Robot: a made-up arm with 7 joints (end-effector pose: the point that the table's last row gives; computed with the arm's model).
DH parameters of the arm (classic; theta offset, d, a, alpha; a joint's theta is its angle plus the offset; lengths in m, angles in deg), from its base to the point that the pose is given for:
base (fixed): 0 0.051 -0.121 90
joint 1: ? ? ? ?
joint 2: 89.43 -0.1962 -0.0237 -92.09
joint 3: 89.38 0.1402 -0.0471 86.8
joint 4: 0 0.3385 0.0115 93.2
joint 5: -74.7 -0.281 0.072 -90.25
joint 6: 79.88 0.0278 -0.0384 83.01
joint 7: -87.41 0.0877 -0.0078 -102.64
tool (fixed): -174.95 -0.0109 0 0
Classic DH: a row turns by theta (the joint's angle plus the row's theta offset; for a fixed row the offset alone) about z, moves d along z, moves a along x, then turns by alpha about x.
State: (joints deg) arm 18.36 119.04 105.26 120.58 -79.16 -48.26 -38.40
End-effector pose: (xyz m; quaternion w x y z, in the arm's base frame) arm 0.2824 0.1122 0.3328 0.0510 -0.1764 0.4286 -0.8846
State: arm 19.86 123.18 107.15 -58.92 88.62 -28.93 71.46
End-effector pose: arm 0.4792 0.0325 -0.0110 0.0859 0.6800 0.4213 0.5939
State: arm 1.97 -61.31 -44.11 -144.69 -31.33 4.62 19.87
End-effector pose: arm 0.0058 -0.0925 -0.0622 0.1975 -0.3212 -0.8687 -0.3211
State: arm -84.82 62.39 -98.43 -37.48 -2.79 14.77 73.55
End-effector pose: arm 0.1612 0.1357 0.1499 0.3907 -0.0042 0.4640 -0.7950
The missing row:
joint 1: -87.84 0.0754 -0.0498 74.74
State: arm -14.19 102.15 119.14 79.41 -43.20 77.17 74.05
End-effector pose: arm 0.4179 0.2818 0.1815 0.3313 0.0766 -0.8031 -0.4893
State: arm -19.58 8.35 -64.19 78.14 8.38 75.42 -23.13
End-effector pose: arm -0.2287 0.1743 0.4668 0.5846 0.2412 -0.7745 0.0161
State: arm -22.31 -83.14 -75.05 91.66 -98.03 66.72 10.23
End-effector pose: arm -0.1709 -0.1078 0.4535 0.8109 0.5442 0.1814 0.1157
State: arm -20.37 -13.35 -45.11 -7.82 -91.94 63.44 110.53
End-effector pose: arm 0.0209 -0.2804 0.5649 0.0444 0.2080 0.8334 0.5101
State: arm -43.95 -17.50 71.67 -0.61 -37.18 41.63 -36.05
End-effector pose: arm 0.4709 -0.1846 0.1244 0.4568 0.7492 0.2112 0.4306
